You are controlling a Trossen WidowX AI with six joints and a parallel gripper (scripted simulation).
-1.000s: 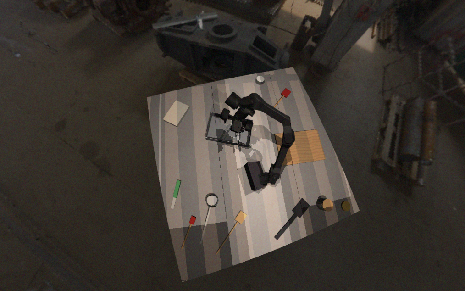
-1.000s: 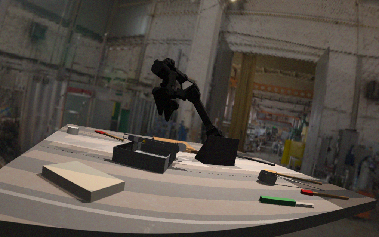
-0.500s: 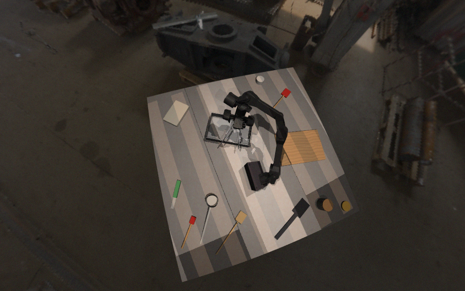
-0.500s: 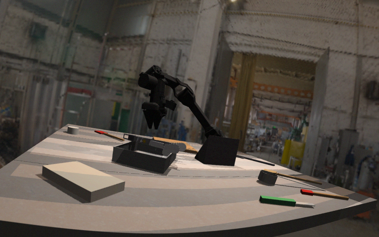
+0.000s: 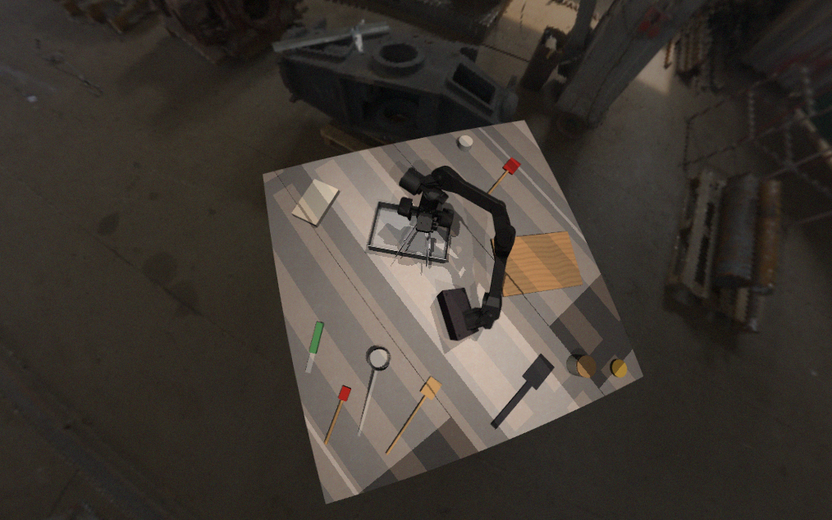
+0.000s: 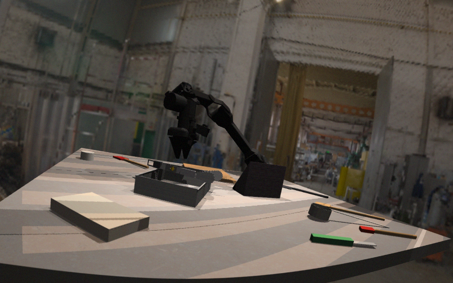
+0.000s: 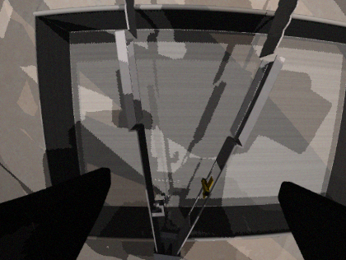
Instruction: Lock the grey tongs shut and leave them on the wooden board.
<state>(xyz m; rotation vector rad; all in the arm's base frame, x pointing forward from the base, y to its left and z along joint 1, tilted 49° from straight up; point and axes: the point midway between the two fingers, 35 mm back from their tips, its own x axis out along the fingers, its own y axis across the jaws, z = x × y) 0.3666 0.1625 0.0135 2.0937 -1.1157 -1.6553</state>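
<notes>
Right now the roasting tin is 40 mm to the left of my gripper tip and 80 mm below it. Also, from my gripper tip: white puck: 410 mm ahead, 300 mm to the right, 90 mm below; red spatula: 220 mm ahead, 440 mm to the right, 100 mm below; beige block: 210 mm ahead, 400 mm to the left, 100 mm below.
</notes>
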